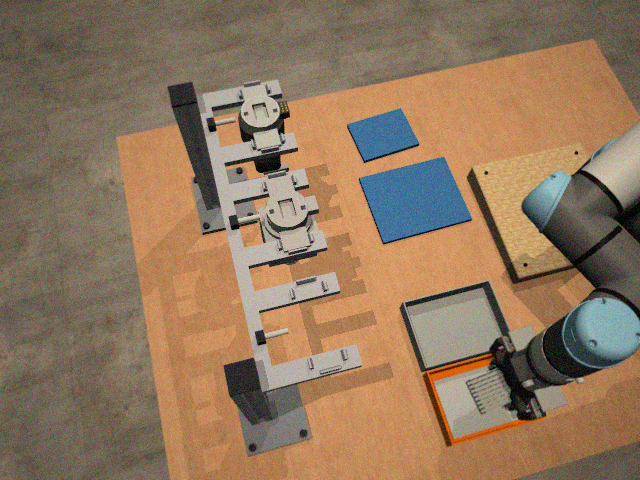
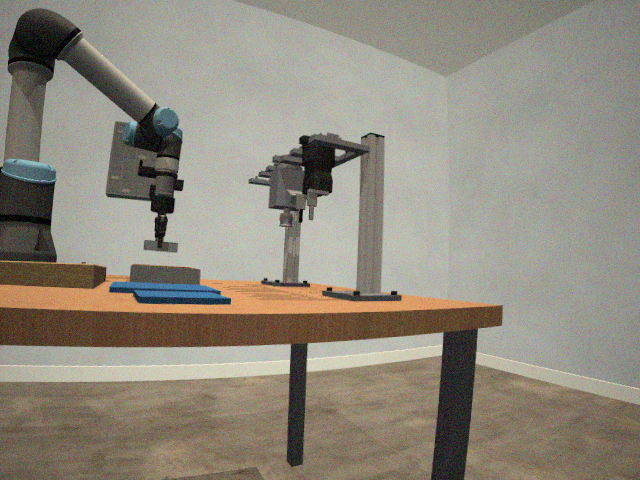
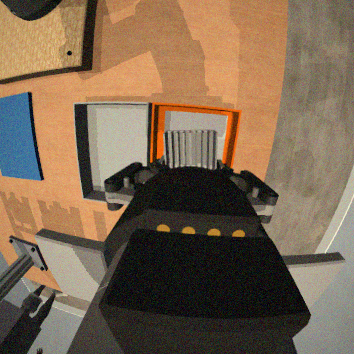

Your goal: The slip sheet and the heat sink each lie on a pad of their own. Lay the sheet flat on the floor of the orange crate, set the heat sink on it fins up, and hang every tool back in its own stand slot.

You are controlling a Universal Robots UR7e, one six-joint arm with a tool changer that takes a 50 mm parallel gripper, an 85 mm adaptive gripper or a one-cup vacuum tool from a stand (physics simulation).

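Frame: origin at the arm's base, x right, y back, z down, level; metres.
Seen in the pictures: end effector, tool point: [image 2: 164, 192]; arm's base, origin of the base link: [image 2: 21, 262].
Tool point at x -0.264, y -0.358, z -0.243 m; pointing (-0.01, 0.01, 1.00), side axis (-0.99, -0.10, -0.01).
Note:
Pixels of each thing's top centre, then the offset from my tool point to it. "spot": a spot on its surface instead.
- heat sink, middle of its top: [image 3: 190, 175] [image 1: 503, 384] [image 2: 160, 241] dx -0.001, dy -0.003, dz +0.158 m
- pale slip sheet, middle of its top: [image 3: 192, 156] [image 1: 482, 398] dx -0.005, dy -0.009, dz +0.275 m
- smaller blue pad, surface spot: [image 1: 382, 135] spot: dx +0.608, dy +0.062, dz +0.270 m
- larger blue pad, surface spot: [image 1: 413, 198] spot: dx +0.432, dy +0.057, dz +0.270 m
- black tool, middle of its top: [image 1: 262, 108] [image 2: 317, 137] dx +0.521, dy -0.242, dz -0.085 m
- grey vacuum tool, middle of its top: [image 1: 286, 200] [image 2: 290, 155] dx +0.352, dy -0.266, dz -0.085 m
My gripper [image 1: 511, 384] [image 2: 160, 243] [image 3: 191, 166], the adaptive one, is shut on the heat sink [image 1: 485, 393] [image 2: 171, 246] [image 3: 190, 149]. The grey finned heat sink is level with its fins up, held in the air above the orange crate [image 1: 439, 408] [image 3: 235, 140]. The pale slip sheet [image 1: 450, 400] [image 3: 218, 121] appears to lie flat on the crate's floor, partly hidden by the heat sink and gripper. The smaller blue pad [image 1: 382, 135] and the larger blue pad [image 1: 413, 198] are bare. The tool stand [image 1: 247, 281] holds a black tool [image 1: 261, 111] [image 2: 317, 165] and the grey vacuum tool [image 1: 286, 209] [image 2: 284, 188]; its third slot is empty.
A dark-rimmed grey crate [image 1: 413, 335] [image 2: 165, 274] [image 3: 81, 150] stands directly beside the orange crate, on the side toward the pads. A thick wooden board [image 1: 516, 196] [image 3: 45, 50] lies near the arm. The stand's posts [image 2: 371, 217] rise from the table on the far side of the pads from the arm.

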